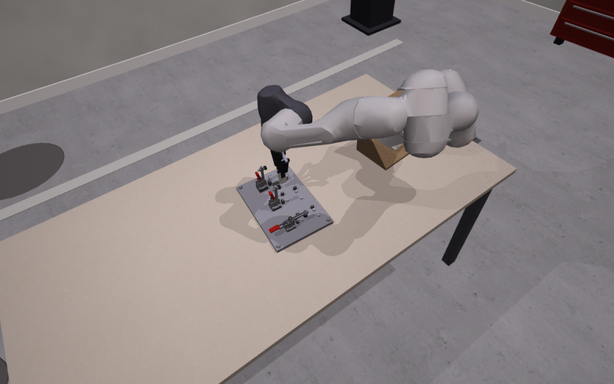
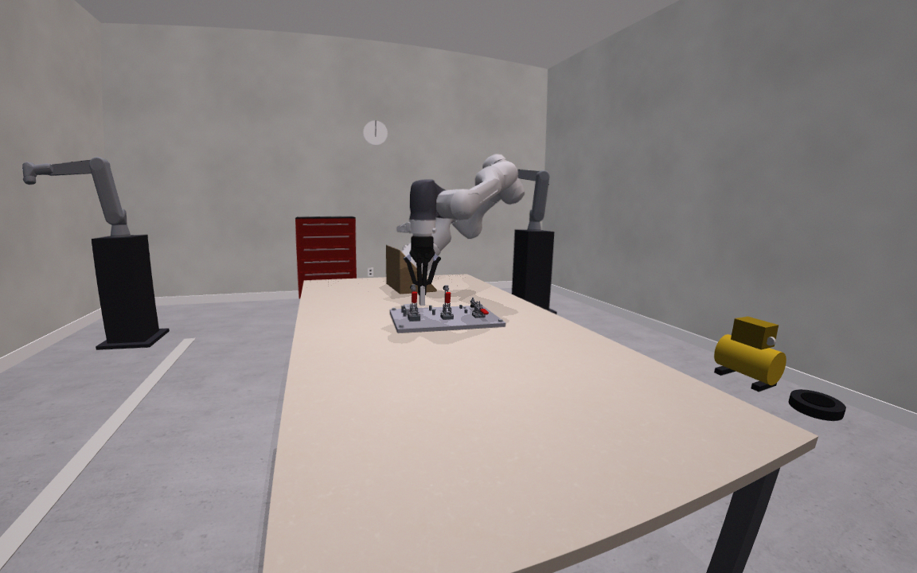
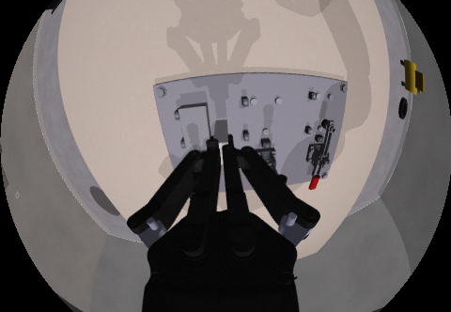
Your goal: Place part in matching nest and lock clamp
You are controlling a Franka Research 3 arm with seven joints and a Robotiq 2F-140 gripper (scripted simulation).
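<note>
Now: the part 40 mm to the right of my hand and 50 mm below it. From my hand the other things lie so: grey fixture plate: 50 mm ahead, 70 mm to the left, 70 mm below.
</note>
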